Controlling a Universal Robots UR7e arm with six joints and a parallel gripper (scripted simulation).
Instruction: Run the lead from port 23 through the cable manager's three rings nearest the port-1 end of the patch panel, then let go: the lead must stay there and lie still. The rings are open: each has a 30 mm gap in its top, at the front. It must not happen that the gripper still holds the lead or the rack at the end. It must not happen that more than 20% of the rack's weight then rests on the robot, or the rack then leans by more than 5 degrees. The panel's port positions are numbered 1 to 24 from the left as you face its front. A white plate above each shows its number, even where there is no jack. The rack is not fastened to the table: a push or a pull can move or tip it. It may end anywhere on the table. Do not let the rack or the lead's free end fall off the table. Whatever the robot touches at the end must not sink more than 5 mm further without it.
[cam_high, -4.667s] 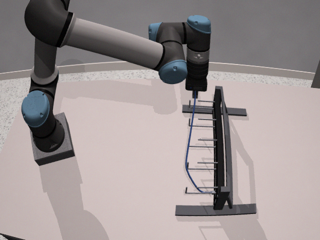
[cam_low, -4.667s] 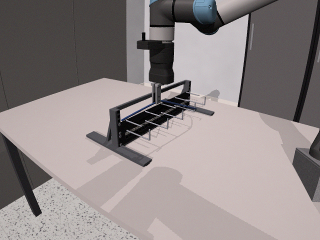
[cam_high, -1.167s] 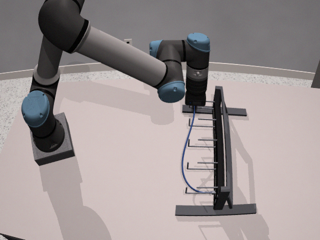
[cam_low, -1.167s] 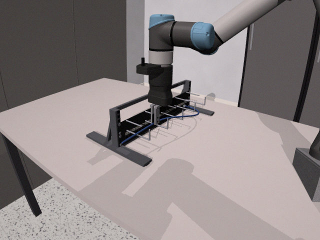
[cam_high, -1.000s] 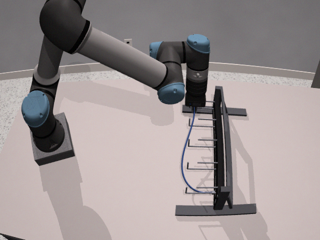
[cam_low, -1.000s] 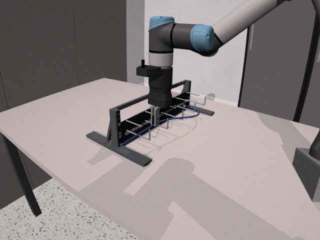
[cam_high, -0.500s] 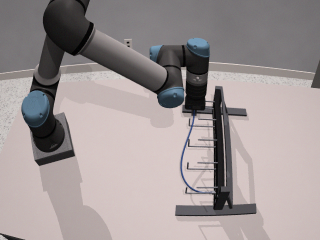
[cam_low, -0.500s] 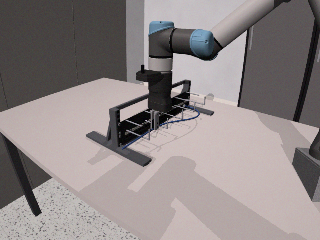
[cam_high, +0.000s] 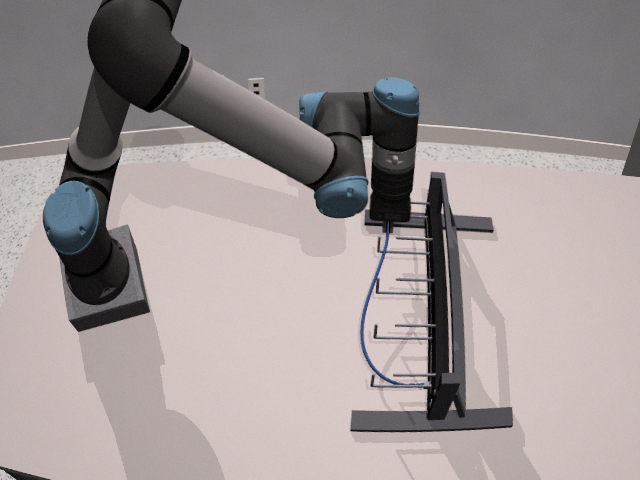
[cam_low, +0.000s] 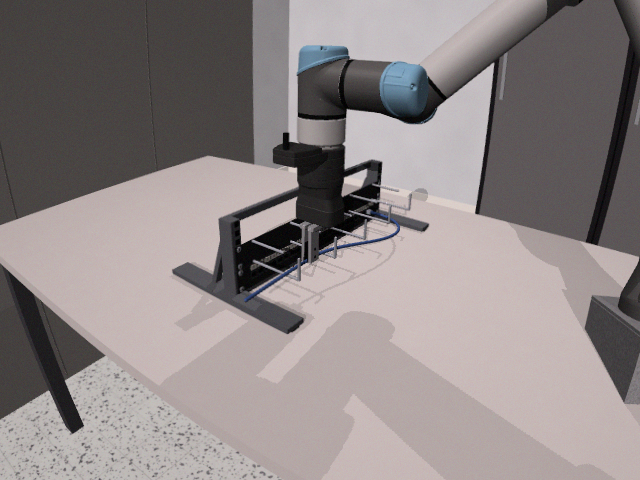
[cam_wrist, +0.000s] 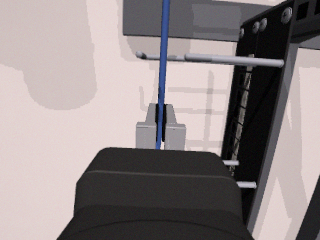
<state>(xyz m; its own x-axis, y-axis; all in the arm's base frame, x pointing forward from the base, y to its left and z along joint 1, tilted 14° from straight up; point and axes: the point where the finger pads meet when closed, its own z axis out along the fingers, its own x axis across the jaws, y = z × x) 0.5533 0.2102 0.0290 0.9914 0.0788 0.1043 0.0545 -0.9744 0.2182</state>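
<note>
Right now the rack is 140 mm to the right of my hand, 110 mm ahead of it and 20 mm below it.
</note>
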